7 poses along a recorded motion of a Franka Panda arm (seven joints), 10 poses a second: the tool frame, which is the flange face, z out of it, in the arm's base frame.
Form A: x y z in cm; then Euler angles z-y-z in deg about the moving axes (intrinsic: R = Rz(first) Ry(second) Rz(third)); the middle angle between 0 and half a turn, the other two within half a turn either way.
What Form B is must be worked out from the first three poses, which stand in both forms.
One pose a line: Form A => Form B
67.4 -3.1 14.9 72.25 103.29 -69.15 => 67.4 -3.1 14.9; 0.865 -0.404 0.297; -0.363 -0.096 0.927; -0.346 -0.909 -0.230
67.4 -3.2 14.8 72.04 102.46 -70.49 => 67.4 -3.2 14.8; 0.874 -0.380 0.301; -0.359 -0.090 0.929; -0.326 -0.920 -0.216
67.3 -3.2 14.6 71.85 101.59 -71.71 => 67.3 -3.2 14.6; 0.883 -0.358 0.305; -0.356 -0.084 0.931; -0.307 -0.930 -0.201
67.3 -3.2 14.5 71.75 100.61 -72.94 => 67.3 -3.2 14.5; 0.891 -0.334 0.308; -0.351 -0.075 0.933; -0.288 -0.940 -0.184
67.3 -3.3 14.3 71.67 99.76 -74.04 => 67.3 -3.3 14.3; 0.898 -0.312 0.310; -0.347 -0.068 0.936; -0.271 -0.948 -0.170
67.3 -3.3 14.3 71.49 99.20 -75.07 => 67.3 -3.3 14.3; 0.903 -0.293 0.313; -0.346 -0.065 0.936; -0.254 -0.954 -0.160
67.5 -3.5 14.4 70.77 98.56 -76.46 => 67.5 -3.5 14.4; 0.906 -0.269 0.326; -0.353 -0.060 0.934; -0.232 -0.961 -0.149
